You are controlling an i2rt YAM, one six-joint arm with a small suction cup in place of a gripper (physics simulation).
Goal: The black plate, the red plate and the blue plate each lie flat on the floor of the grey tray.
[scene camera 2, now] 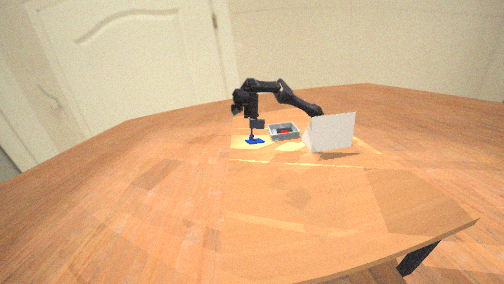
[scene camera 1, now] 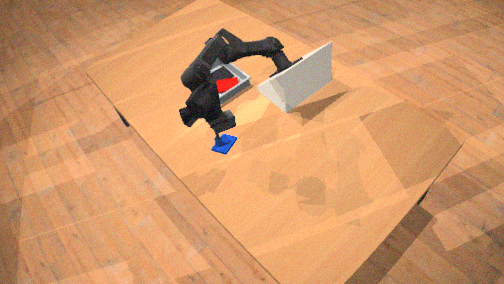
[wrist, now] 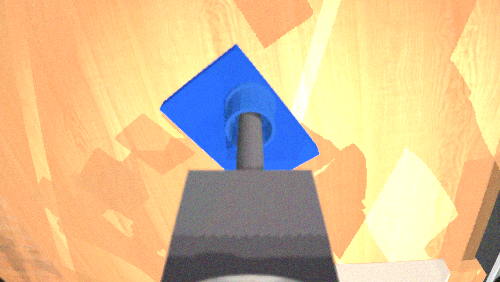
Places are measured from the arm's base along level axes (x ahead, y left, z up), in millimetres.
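Pixels of known places: hand at its tool point: (scene camera 2: 251, 141) (scene camera 1: 219, 146) (wrist: 250, 96); arm's base at its link origin: (scene camera 2: 321, 127) (scene camera 1: 285, 68).
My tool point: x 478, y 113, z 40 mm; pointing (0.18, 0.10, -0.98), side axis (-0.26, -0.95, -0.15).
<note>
For each thing: its top centre in the pictures, then the offset to it from my tool point.
- blue plate at its top centre: (wrist: 239, 139) (scene camera 1: 223, 141) (scene camera 2: 254, 138) 9 mm left, 19 mm back, 18 mm up
- grey tray at its top centre: (scene camera 1: 215, 77) (scene camera 2: 282, 127) 389 mm right, 294 mm back, 106 mm down
- red plate at its top centre: (scene camera 1: 227, 83) (scene camera 2: 287, 132) 336 mm right, 313 mm back, 131 mm down
- black plate at its top centre: (scene camera 1: 217, 76) (scene camera 2: 284, 130) 422 mm right, 320 mm back, 143 mm down
The blue plate (scene camera 1: 229, 142) (scene camera 2: 259, 141) (wrist: 201, 112) is a small flat square that sits under my suction cup (scene camera 1: 217, 141) (scene camera 2: 252, 138) (wrist: 249, 105). The cup presses on its middle and holds it, level, low over the wooden table in front of the grey tray (scene camera 1: 243, 76) (scene camera 2: 284, 136). I cannot tell the gap to the table. The red plate (scene camera 1: 227, 84) (scene camera 2: 286, 131) lies in the tray, tilted over its near side. The black plate (scene camera 1: 224, 72) (scene camera 2: 279, 130) lies on the tray floor behind it, partly hidden by my arm.
A white wedge-shaped panel (scene camera 1: 299, 79) (scene camera 2: 331, 132) (wrist: 388, 275) stands right of the tray, next to the arm's base. The lighter table board ends at an edge left of the blue plate.
</note>
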